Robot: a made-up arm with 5 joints.
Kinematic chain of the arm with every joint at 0, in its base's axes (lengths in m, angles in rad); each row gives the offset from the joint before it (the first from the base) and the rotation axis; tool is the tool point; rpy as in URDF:
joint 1: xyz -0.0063 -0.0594 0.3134 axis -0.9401 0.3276 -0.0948
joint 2: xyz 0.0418 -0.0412 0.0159 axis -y
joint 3: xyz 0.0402 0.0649 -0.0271 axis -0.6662 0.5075 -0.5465
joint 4: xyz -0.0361 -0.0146 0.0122 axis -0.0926 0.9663 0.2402
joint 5: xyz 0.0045 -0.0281 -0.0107 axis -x
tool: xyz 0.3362 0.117 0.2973 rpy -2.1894 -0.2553 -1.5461
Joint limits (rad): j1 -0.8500..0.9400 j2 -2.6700..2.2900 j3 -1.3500..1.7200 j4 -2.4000..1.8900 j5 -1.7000..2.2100
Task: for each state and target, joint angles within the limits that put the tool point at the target. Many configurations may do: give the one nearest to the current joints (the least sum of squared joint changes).
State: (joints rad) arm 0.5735 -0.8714 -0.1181 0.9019 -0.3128
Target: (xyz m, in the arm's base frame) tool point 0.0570 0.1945 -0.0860
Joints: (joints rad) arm 0.0831 -0.9119 -0.6523 1.6643 -0.6179
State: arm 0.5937 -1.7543 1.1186 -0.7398 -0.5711
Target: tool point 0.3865 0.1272 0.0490
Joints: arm 0.1237 -1.7158 0.9979 -1.0244 -0.3619
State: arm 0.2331 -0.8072 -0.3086 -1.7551 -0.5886
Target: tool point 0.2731 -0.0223 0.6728
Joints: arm 0.5804 -1.0249 -0.4862 -1.2859 0.0775
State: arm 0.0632 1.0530 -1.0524 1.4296 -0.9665
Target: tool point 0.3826 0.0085 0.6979
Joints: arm -0.2505 1.1717 -0.8524 1.4347 -1.4088
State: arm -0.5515 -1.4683 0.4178 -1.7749 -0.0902
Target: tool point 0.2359 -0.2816 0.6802
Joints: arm -0.8083 -1.4896 0.2809 -1.7427 -0.3589
